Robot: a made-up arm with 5 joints.
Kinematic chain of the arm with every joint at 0, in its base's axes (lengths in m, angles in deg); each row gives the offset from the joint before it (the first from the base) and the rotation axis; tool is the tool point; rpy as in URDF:
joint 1: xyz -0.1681 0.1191 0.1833 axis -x
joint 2: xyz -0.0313 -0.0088 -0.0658 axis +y
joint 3: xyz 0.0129 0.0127 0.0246 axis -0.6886 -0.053 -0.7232
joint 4: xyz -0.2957 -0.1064 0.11 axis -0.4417 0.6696 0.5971
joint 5: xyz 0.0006 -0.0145 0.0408 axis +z
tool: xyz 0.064 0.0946 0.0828 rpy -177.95 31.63 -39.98
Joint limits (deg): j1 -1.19..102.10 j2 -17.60..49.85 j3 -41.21..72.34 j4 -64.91..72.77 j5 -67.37..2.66
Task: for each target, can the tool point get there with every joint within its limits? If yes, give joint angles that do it. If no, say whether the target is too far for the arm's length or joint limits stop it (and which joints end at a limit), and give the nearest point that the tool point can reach.
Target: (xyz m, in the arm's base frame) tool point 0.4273 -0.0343 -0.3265
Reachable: no: too far | nearest point -0.1516 0.1552 -0.1236 | short by 0.642 m
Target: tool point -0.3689 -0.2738 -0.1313
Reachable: no: joint limits stop it (at a limit: joint 1, joint 2, joint 3, joint 4, joint 5) | nearest point -0.2735 -0.0705 -0.0666 | short by 0.234 m
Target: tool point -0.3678 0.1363 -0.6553
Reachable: no: too far | nearest point -0.3324 0.1771 -0.2060 | short by 0.453 m
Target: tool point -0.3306 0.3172 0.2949
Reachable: yes | joints 13.48 9.48 36.49 13.88 -11.22
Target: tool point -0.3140 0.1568 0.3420
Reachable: yes | joints 20.45 7.24 9.35 30.57 -60.11
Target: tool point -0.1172 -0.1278 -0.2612
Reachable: no: joint limits stop it (at a limit: joint 2, joint 3, joint 4, joint 5) | nearest point -0.2735 -0.0332 -0.0909 | short by 0.250 m
